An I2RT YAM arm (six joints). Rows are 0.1 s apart.
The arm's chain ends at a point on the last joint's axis. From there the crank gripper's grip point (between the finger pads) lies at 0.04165 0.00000 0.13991 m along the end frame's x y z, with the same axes.
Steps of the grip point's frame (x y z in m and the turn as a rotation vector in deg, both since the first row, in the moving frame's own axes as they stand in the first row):
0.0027, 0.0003, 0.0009, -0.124, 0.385, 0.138
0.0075, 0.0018, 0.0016, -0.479, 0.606, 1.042
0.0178, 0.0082, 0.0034, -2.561, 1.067, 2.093
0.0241, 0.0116, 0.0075, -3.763, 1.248, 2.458
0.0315, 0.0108, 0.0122, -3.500, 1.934, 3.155
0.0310, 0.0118, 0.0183, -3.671, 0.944, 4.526
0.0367, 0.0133, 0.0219, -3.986, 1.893, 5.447
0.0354, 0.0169, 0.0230, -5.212, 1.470, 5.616
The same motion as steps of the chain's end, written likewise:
0.0018, -0.0001, 0.0012, -0.124, 0.385, 0.138
0.0060, -0.0001, 0.0021, -0.479, 0.606, 1.042
0.0153, 0.0004, 0.0044, -2.561, 1.067, 2.093
0.0213, 0.0006, 0.0088, -3.763, 1.248, 2.458
0.0271, -0.0001, 0.0140, -3.500, 1.934, 3.155
0.0292, -0.0005, 0.0194, -3.671, 0.944, 4.526
0.0328, -0.0005, 0.0238, -3.986, 1.893, 5.447
0.0327, 0.0000, 0.0249, -5.212, 1.470, 5.616

